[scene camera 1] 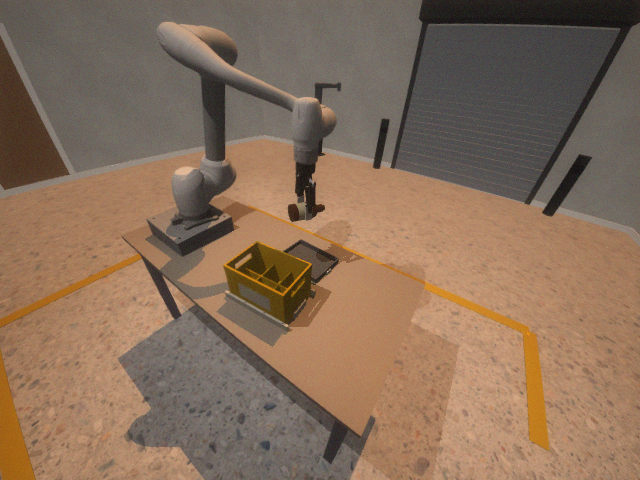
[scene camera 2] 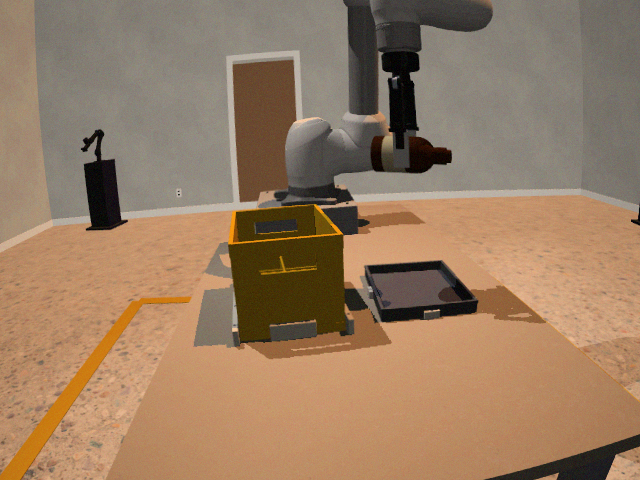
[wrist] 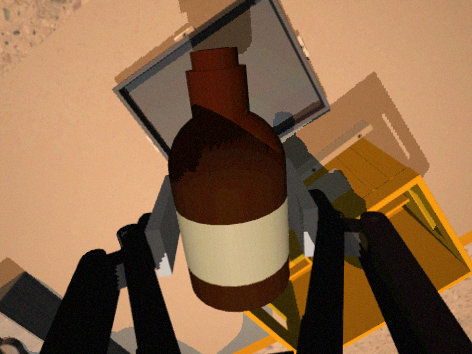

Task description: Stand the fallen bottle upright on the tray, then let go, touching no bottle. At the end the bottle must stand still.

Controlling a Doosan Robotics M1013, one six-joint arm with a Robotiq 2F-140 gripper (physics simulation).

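Places are measured from the arm's base along level axes (x ahead, y left, z up), in millimetres.
Where they show: gripper, fingertip midpoint: (scene camera 1: 304, 215) (scene camera 2: 406, 165); arm's base, origin of the base link: (scene camera 1: 196, 217) (scene camera 2: 312, 198).
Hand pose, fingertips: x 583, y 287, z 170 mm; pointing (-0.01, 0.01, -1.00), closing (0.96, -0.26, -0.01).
Things, the pixels of their top centre, and the offset from my fingertips. "*": a spot on its surface instead. Level surfaces: height alone.
- brown bottle, middle of its top: (wrist: 230, 207) (scene camera 2: 412, 136) (scene camera 1: 308, 202) dx +5, dy +15, dz +59 mm
- dark square tray, surface spot: (wrist: 165, 100) * dx -76, dy +50, dz -262 mm
- yellow crate, middle of its top: (wrist: 356, 287) (scene camera 2: 279, 220) (scene camera 1: 268, 264) dx +79, dy -244, dz -92 mm
- brown table, its level: dz -267 mm
A brown bottle (scene camera 1: 296, 211) (scene camera 2: 421, 155) (wrist: 227, 187) with a cream label lies on its side in the air, roughly level. Its neck points right and its base left in scene camera 2. My gripper (scene camera 1: 307, 207) (scene camera 2: 401, 148) (wrist: 230, 185) is shut on the bottle's body, with one finger pad on each side around the upper label. The dark square tray (scene camera 1: 305, 255) (scene camera 2: 413, 286) (wrist: 165, 100) sits on the table, well below the bottle. In the wrist view the bottle hides part of the tray.
A yellow crate (scene camera 1: 281, 304) (scene camera 2: 286, 294) (wrist: 390, 250) with compartments stands beside the tray, with low pale brackets around its foot. Both are on the brown table (scene camera 1: 351, 320) (scene camera 2: 413, 387) (wrist: 75, 150). The arm's base block (scene camera 1: 191, 235) stands at the table's far end.
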